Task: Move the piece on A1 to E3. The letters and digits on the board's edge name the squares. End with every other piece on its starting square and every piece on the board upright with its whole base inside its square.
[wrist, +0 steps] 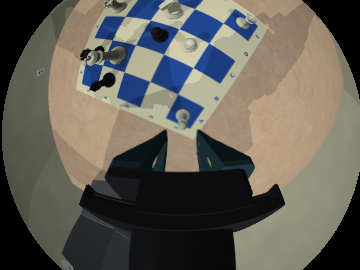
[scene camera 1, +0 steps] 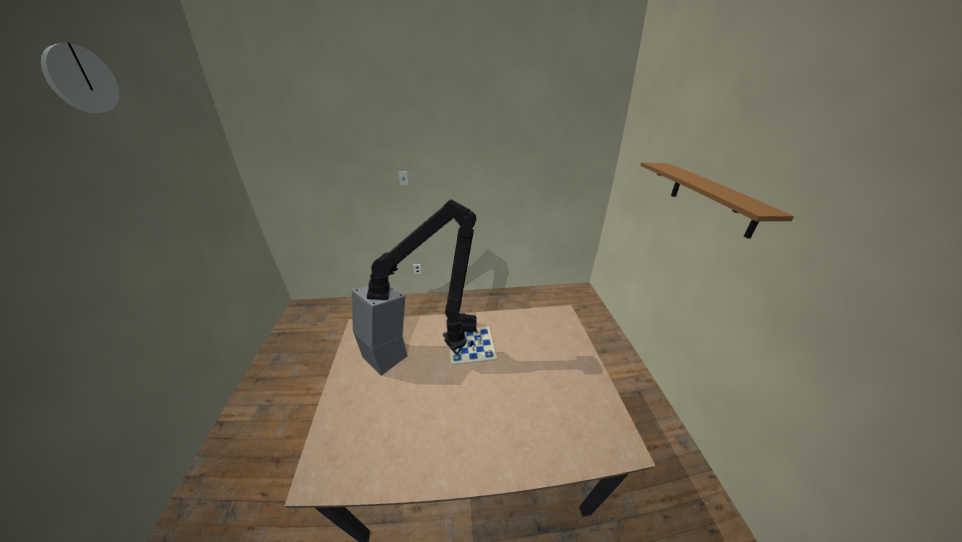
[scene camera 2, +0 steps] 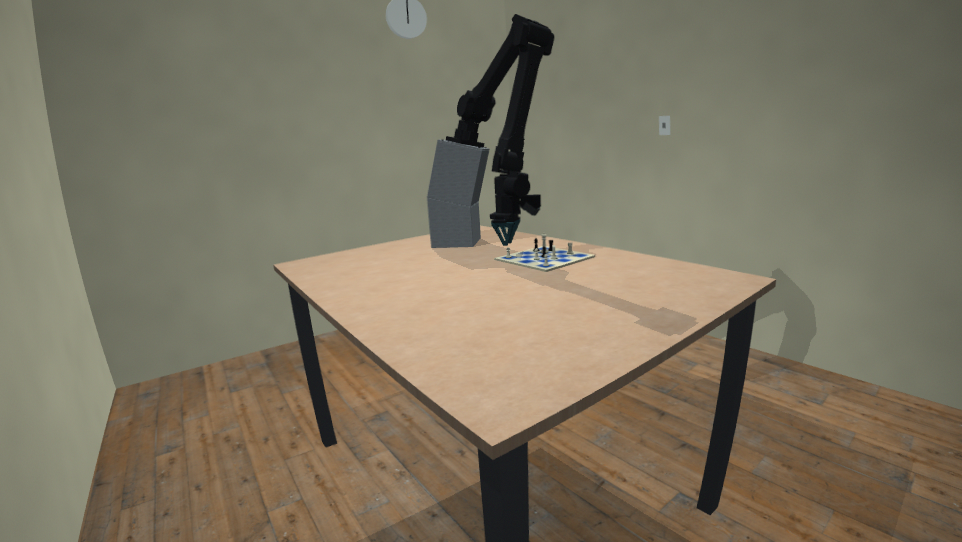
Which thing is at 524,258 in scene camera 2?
A chessboard.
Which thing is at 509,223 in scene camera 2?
The gripper.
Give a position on a chessboard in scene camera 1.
466,355
